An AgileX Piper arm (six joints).
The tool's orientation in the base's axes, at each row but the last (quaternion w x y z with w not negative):
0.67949, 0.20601, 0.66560, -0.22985
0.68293, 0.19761, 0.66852, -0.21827
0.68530, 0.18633, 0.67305, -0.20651
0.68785, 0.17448, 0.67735, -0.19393
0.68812, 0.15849, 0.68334, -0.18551
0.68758, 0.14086, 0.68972, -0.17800
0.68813, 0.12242, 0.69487, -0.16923
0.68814, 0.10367, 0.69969, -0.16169
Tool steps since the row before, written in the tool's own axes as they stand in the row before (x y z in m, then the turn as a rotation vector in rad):
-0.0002, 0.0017, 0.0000, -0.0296, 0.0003, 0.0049
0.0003, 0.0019, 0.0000, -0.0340, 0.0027, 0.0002
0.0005, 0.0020, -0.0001, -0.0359, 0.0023, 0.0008
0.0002, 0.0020, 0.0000, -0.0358, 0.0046, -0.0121
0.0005, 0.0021, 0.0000, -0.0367, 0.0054, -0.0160
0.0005, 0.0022, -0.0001, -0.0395, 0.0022, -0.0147
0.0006, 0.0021, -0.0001, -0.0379, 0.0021, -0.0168
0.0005, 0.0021, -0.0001, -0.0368, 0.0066, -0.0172
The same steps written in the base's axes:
0.0010, 0.0014, 0.0002, 0.0039, -0.0015, 0.0297
0.0011, 0.0016, -0.0003, 0.0013, 0.0033, 0.0339
0.0010, 0.0017, -0.0005, 0.0016, 0.0027, 0.0358
0.0010, 0.0017, -0.0002, -0.0084, 0.0111, 0.0354
0.0010, 0.0018, -0.0006, -0.0115, 0.0137, 0.0362
0.0009, 0.0020, -0.0006, -0.0117, 0.0104, 0.0392
0.0007, 0.0019, -0.0007, -0.0137, 0.0111, 0.0376
0.0007, 0.0019, -0.0007, -0.0124, 0.0153, 0.0361

